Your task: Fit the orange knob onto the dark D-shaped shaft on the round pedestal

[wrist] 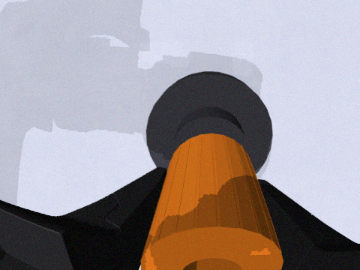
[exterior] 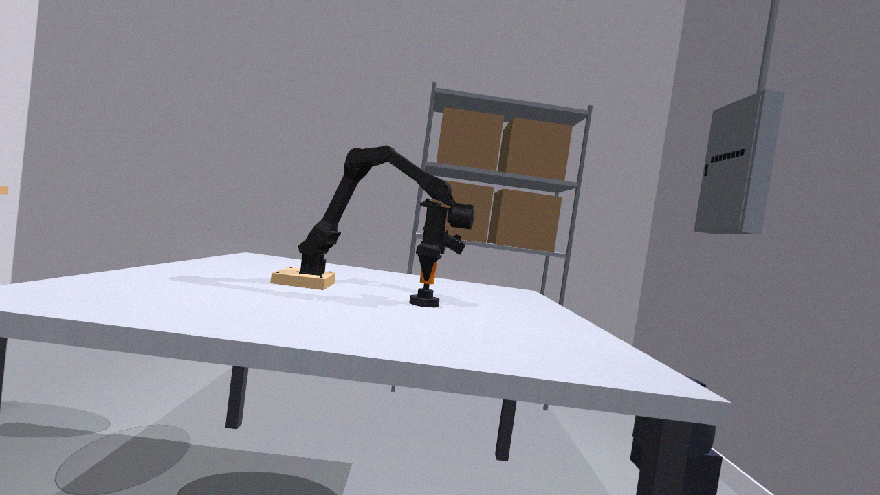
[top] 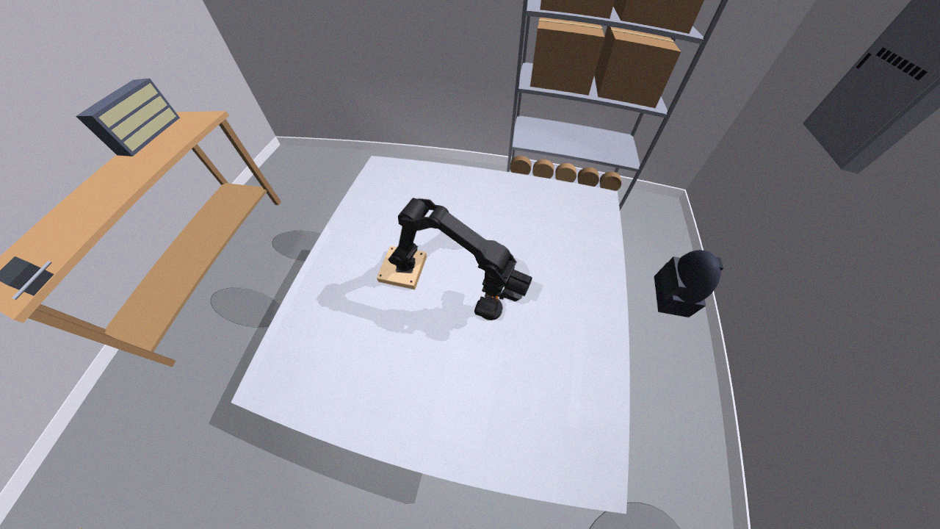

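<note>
Now: gripper tip 2 cm below the orange knob. From my gripper tip the other things lie so: dark round pedestal 4 cm below.
</note>
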